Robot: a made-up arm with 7 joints. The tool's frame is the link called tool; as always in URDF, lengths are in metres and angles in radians. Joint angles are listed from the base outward. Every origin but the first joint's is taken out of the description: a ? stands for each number. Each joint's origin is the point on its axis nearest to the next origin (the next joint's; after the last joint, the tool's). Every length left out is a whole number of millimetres.
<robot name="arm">
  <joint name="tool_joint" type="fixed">
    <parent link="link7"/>
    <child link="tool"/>
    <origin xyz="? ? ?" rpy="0 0 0"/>
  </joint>
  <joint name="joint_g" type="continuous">
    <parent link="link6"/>
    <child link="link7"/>
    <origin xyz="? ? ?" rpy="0 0 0"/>
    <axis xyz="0 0 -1"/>
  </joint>
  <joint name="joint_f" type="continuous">
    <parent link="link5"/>
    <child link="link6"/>
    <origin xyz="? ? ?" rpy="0 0 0"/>
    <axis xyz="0 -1 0"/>
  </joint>
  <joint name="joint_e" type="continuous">
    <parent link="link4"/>
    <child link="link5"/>
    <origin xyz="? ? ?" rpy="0 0 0"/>
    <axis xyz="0 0 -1"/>
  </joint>
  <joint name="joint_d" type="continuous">
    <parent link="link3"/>
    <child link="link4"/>
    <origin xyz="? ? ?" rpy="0 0 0"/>
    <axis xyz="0 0 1"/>
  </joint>
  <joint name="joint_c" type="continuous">
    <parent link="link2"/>
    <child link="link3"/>
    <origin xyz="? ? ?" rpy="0 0 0"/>
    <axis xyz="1 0 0"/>
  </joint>
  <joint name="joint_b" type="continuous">
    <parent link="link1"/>
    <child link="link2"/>
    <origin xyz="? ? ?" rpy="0 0 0"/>
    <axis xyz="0 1 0"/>
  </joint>
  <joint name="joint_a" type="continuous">
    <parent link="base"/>
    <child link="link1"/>
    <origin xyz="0 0 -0.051" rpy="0 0 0"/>
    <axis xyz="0 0 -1"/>
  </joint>
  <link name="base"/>
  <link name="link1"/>
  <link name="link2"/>
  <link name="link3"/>
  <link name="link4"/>
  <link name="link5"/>
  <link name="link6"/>
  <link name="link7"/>
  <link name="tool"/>
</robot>
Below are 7 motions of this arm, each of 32 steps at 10 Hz.
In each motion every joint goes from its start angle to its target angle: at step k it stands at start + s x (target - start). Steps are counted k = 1, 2, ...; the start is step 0. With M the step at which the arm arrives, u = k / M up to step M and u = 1 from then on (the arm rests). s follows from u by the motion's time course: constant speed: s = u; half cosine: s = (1 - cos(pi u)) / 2; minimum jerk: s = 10 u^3 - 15 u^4 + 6 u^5.
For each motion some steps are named. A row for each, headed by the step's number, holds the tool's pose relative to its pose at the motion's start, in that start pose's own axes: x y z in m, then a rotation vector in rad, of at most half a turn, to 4 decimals.
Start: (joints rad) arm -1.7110 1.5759 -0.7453 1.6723 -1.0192 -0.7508 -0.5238
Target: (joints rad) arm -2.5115 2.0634 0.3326 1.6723 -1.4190 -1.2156 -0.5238
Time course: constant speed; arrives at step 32
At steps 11, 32:
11: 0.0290 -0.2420 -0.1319 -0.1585 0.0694 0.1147
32: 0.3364 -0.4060 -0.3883 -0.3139 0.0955 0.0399

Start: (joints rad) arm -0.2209 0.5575 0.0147 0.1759 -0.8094 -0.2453 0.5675
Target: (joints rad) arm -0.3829 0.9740 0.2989 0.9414 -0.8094 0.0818 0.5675
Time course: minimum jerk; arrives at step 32
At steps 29, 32:
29: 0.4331 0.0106 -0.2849 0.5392 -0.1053 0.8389
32: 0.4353 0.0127 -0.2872 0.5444 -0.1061 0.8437

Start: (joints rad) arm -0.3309 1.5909 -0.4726 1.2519 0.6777 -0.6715 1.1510
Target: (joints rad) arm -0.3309 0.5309 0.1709 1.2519 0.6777 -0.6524 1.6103
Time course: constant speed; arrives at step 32
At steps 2, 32:
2: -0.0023 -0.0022 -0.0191 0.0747 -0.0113 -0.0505
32: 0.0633 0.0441 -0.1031 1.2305 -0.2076 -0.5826

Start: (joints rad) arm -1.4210 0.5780 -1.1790 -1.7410 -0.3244 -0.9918 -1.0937
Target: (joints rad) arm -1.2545 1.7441 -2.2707 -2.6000 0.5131 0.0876 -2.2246
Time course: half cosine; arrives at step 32
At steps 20, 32:
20: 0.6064 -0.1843 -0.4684 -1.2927 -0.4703 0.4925
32: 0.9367 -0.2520 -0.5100 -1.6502 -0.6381 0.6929

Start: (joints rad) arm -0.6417 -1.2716 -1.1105 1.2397 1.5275 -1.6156 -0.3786
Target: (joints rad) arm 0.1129 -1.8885 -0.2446 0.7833 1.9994 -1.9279 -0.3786
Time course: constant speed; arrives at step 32
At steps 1, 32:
1: -0.0003 -0.0017 0.0015 0.0486 -0.0103 0.0075
32: 0.0513 -0.1950 -0.2384 1.0638 -0.4553 0.6285

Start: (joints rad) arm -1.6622 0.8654 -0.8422 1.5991 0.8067 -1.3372 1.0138
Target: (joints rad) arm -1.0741 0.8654 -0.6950 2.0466 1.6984 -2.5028 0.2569
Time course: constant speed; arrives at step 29
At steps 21, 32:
21: 0.0356 -0.0820 0.2204 -0.1748 0.8443 1.0822
32: 0.1721 -0.1026 0.2988 -0.2282 1.1450 1.5690

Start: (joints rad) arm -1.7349 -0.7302 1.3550 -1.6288 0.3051 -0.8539 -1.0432
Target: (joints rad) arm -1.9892 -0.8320 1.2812 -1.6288 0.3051 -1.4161 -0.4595
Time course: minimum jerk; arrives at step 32
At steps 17, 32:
17: 0.0868 0.0234 0.2183 0.1822 0.3092 -0.3664
32: 0.1928 -0.0031 0.3389 0.2664 0.5953 -0.6651

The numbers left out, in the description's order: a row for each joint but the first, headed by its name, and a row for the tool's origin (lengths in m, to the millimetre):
tool: -0.061 0.281 0
joint_g: -0.339 0 -0.059
joint_f: -0.08 -0.134 0
joint_e: 0.079 -0.39 0
joint_d: 0 -0.387 -0.068
joint_c: -0.022 0 0.115
joint_b: -0.089 0.423 0

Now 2 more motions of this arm.
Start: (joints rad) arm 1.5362 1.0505 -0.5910 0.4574 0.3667 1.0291 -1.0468
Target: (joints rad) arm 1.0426 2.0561 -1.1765 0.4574 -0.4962 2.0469 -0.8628
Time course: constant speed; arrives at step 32
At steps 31, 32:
31: 0.4422 -0.3395 -0.5141 1.0697 -0.9073 0.5174
32: 0.4591 -0.3204 -0.5186 1.1244 -0.9159 0.4967

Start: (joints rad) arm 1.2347 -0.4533 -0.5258 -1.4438 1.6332 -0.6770 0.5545
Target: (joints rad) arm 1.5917 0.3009 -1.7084 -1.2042 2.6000 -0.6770 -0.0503
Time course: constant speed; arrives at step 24
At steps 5, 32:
5: -0.2000 -0.0911 0.0937 0.3281 -0.0113 0.2111
32: -0.7545 -0.9565 -0.1499 1.1476 -0.0566 1.2776

